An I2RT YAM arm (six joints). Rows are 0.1 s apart.
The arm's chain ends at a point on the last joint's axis. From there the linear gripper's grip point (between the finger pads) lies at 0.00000 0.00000 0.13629 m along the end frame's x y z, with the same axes.
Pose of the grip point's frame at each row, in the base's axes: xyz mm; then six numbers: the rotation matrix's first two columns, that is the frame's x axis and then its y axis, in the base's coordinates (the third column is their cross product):
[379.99 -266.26 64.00 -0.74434 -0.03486 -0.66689 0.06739 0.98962 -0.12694]
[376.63 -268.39 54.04 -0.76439 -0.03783 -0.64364 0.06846 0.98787 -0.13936]
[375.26 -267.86 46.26 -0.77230 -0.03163 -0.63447 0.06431 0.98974 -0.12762]
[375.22 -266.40 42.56 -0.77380 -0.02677 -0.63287 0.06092 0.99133 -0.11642]
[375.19 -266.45 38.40 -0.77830 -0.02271 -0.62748 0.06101 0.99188 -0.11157]
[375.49 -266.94 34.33 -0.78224 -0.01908 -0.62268 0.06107 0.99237 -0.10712]
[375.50 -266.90 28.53 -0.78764 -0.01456 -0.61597 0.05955 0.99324 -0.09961]
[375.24 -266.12 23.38 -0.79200 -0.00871 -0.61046 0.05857 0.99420 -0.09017]
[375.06 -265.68 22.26 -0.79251 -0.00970 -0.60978 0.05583 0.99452 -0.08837]
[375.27 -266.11 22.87 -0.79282 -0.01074 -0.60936 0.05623 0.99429 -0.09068]
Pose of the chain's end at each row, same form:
[289.44 -247.26 164.07 -0.74434 -0.03486 -0.66689 0.06739 0.98962 -0.12694]
[289.25 -247.87 156.60 -0.76439 -0.03783 -0.64364 0.06846 0.98787 -0.13936]
[289.13 -248.87 150.16 -0.77230 -0.03163 -0.63447 0.06431 0.98974 -0.12762]
[289.29 -248.87 146.88 -0.77380 -0.02677 -0.63287 0.06092 0.99133 -0.11642]
[290.02 -249.40 143.42 -0.77830 -0.02271 -0.62748 0.06101 0.99188 -0.11157]
[290.99 -250.34 139.97 -0.78224 -0.01908 -0.62268 0.06107 0.99237 -0.10712]
[291.92 -251.21 135.03 -0.78764 -0.01456 -0.61597 0.05955 0.99324 -0.09961]
[292.42 -251.51 130.63 -0.79200 -0.00871 -0.61046 0.05857 0.99420 -0.09017]
[292.29 -251.50 129.61 -0.79251 -0.00970 -0.60978 0.05583 0.99452 -0.08837]
[292.56 -251.64 130.22 -0.79282 -0.01074 -0.60936 0.05623 0.99429 -0.09068]

